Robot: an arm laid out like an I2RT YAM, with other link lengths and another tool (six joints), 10 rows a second.
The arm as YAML. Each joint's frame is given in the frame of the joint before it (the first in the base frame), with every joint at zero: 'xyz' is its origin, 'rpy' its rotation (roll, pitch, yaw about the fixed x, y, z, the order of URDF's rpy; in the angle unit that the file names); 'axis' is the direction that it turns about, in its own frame. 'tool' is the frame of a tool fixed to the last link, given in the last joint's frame.
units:
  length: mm
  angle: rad
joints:
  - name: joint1
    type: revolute
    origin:
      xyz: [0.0, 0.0, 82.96]
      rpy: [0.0, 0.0, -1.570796]
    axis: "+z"
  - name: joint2
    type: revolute
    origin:
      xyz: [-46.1, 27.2, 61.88]
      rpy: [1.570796, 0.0, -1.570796]
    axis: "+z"
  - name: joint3
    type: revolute
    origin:
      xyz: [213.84, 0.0, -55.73]
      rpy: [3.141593, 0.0, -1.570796]
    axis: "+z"
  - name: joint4
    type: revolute
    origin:
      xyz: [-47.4, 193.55, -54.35]
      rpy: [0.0, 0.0, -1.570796]
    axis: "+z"
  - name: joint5
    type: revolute
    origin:
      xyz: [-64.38, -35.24, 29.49]
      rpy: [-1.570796, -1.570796, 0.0]
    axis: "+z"
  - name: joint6
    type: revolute
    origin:
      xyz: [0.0, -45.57, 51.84]
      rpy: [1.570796, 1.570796, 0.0]
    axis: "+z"
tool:
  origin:
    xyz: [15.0, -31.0, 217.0]
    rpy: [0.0, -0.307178, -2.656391]
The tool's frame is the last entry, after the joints.
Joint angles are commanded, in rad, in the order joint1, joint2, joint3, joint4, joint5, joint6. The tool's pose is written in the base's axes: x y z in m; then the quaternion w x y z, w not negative. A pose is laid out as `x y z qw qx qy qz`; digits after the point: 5 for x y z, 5 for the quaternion.
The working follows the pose.
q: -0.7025 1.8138 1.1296 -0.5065 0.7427 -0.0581
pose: 0.18429 -0.33801 0.00614 0.23661 0.48354 0.70840 -0.45648
Where each joint sits with the arm in this pose, in the base's axes (m; each line is computed from the numbers above, not from the rounded line before):
joint1: 0.0000 0.0000 0.0830
joint2: 0.0505 0.0176 0.1448
joint3: 0.0538 -0.0582 0.3524
joint4: 0.2263 -0.1330 0.2668
joint5: 0.2504 -0.1920 0.2201
joint6: 0.2033 -0.1925 0.1697
the tool: 0.1843 -0.3380 0.0061

